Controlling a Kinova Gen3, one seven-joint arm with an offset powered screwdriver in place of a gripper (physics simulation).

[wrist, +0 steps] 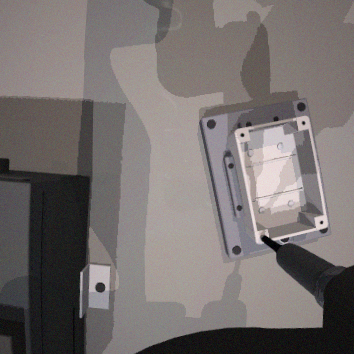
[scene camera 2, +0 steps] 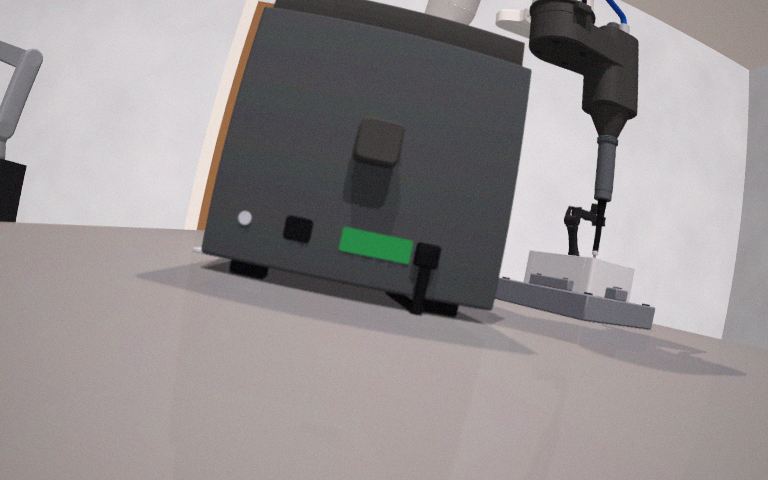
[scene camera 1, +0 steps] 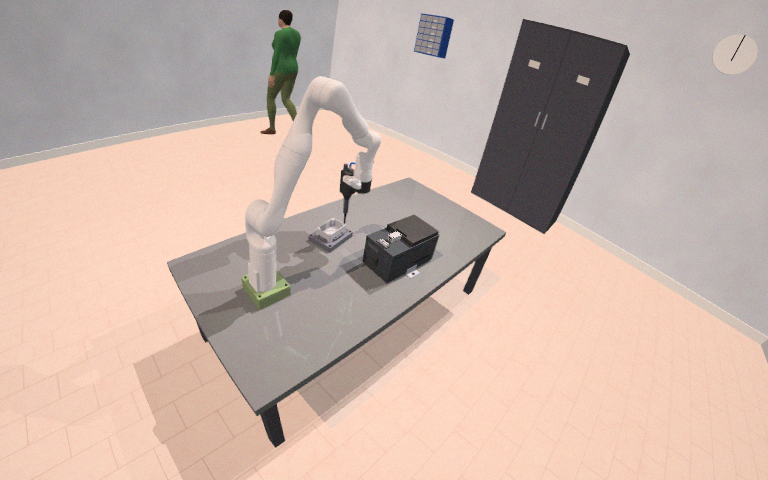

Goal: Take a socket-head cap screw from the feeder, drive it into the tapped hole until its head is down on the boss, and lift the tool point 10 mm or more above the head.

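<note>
The black screwdriver, my gripper (scene camera 1: 344,220) (scene camera 2: 595,247) (wrist: 265,238), points down at one corner boss of the white open housing (scene camera 2: 614,277) (wrist: 248,185). A small bright cap screw (scene camera 2: 594,253) shows at the bit's tip in scene camera 2, right at the housing's top edge. I cannot tell how much of its shank is in the hole. In the wrist view the bit covers the screw and the hole. The housing sits on a grey fixture plate (scene camera 1: 330,246) (scene camera 2: 617,314) (wrist: 221,200). The dark screw feeder (scene camera 1: 400,249) (scene camera 2: 305,113) (wrist: 62,250) stands apart from it.
The grey table (scene camera 1: 317,333) (scene camera 2: 339,396) carries the arm's green base (scene camera 1: 266,297). A small metal bracket (scene camera 1: 412,273) (wrist: 104,295) sits beside the feeder. A dark cabinet (scene camera 1: 543,124) and a person in green (scene camera 1: 284,50) are beyond the table.
</note>
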